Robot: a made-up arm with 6 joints.
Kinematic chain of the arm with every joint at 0, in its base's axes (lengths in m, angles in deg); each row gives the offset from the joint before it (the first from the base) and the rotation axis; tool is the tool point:
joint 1: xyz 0 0 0.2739 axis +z
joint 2: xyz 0 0 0 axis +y
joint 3: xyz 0 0 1.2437 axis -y
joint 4: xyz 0 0 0 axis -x
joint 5: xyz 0.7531 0 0 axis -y
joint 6: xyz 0 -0.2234 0 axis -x
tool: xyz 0 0 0
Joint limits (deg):
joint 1: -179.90..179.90
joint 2: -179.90..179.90
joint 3: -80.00..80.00
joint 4: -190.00..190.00
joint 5: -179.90..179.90
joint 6: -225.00..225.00
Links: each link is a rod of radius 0.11 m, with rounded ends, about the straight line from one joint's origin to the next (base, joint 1, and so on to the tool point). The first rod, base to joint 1, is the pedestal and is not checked.
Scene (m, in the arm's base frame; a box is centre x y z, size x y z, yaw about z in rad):
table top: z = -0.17
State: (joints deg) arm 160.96 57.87 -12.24 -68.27 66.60 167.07
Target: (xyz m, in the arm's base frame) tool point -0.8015 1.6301 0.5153
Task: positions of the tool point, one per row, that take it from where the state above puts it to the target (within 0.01 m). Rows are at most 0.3 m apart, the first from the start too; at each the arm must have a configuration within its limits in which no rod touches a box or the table.
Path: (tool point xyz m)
1: -1.1032 0.6700 0.1688
2: -1.1247 0.9214 0.2144
3: -1.0822 1.1783 0.2902
4: -0.9731 1.4212 0.3925
5: -0.8016 1.6300 0.5153

